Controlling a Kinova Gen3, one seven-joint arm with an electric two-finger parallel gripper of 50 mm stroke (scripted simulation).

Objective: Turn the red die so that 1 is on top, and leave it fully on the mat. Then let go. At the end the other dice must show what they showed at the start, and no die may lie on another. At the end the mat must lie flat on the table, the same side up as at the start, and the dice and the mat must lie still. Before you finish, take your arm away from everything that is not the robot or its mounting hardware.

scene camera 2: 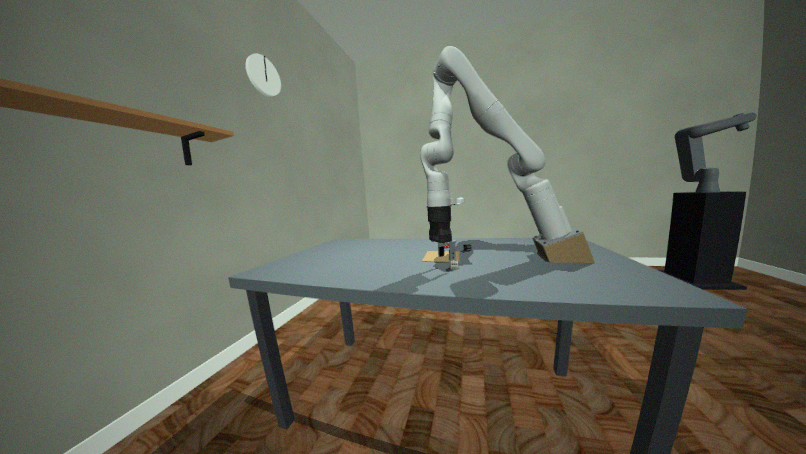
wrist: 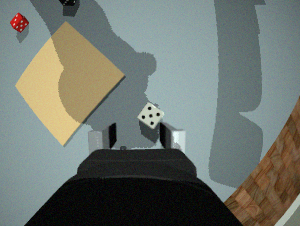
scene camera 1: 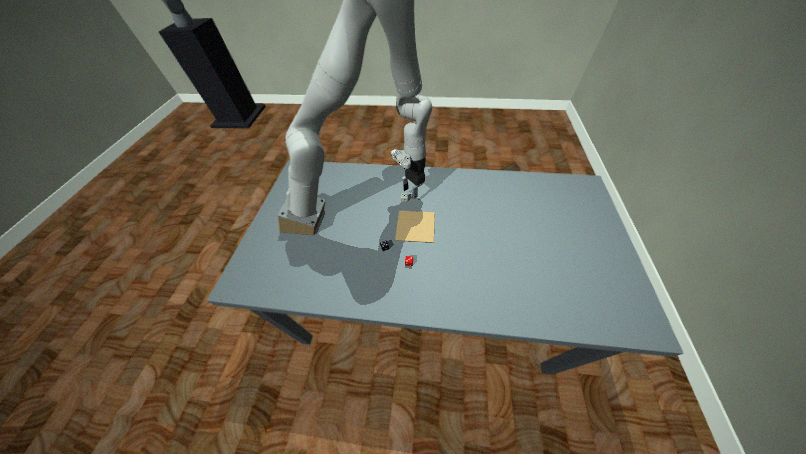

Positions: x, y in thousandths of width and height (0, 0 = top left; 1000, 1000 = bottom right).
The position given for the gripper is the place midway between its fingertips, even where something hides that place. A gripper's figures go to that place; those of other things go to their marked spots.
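The gripper (wrist: 458, 582) is 0.18 m from the lens; a tan mat (wrist: 228, 343) is 0.24 m from the lens.
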